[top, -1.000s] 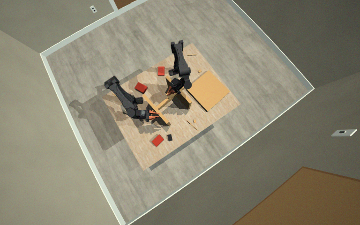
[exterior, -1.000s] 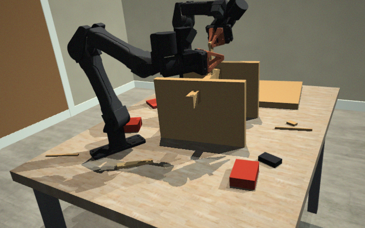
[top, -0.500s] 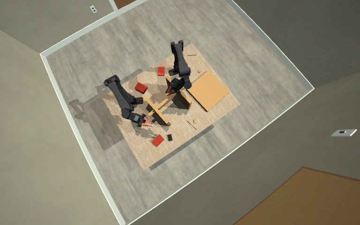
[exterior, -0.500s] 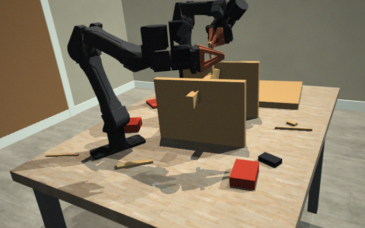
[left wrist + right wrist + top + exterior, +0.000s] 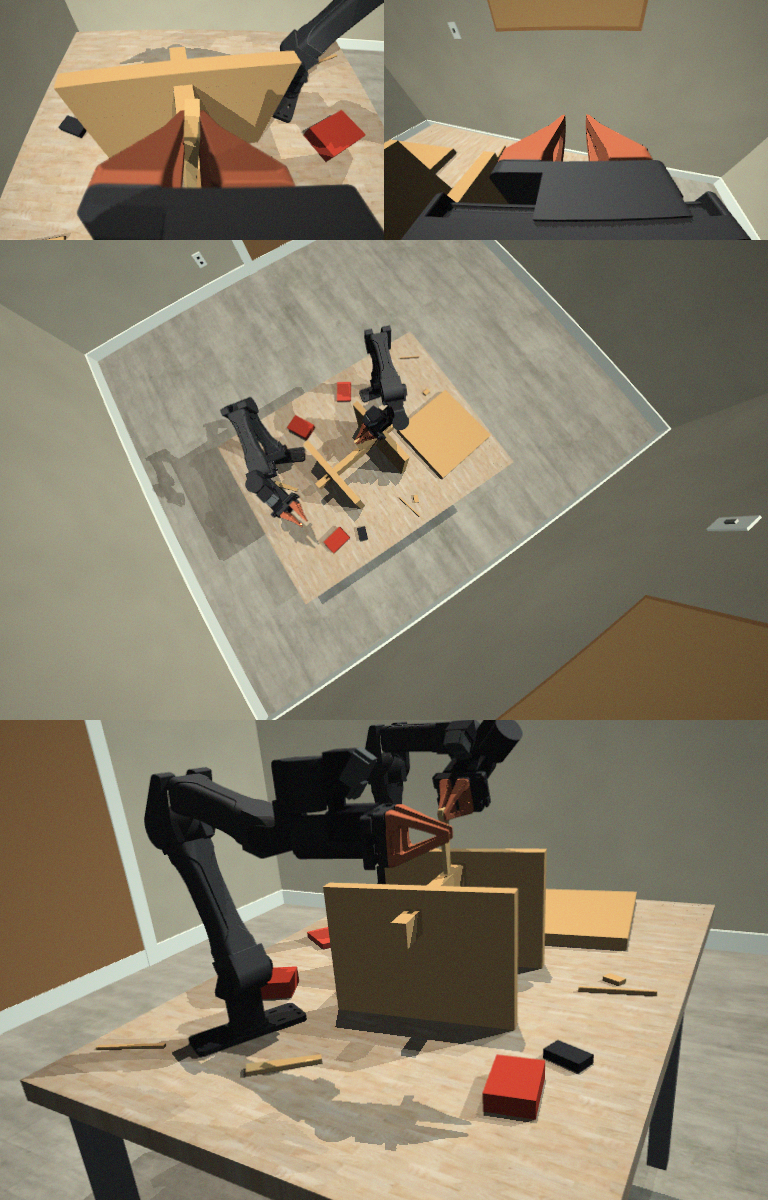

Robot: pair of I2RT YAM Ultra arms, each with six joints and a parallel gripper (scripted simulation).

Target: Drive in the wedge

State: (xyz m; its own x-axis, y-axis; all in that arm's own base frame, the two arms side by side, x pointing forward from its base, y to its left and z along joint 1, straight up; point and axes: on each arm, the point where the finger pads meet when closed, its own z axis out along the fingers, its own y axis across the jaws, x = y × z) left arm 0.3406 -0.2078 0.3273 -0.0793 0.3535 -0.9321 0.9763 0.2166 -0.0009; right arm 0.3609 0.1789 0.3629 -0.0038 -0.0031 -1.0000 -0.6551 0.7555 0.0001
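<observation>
Now: left hand 2 cm to the left of the rail and 14 cm above it. Round my left hand: flat panel 12 cm ahead, 41 cm to the left, 31 cm below; black block 27 cm ahead, 21 cm to the right, 32 cm below.
</observation>
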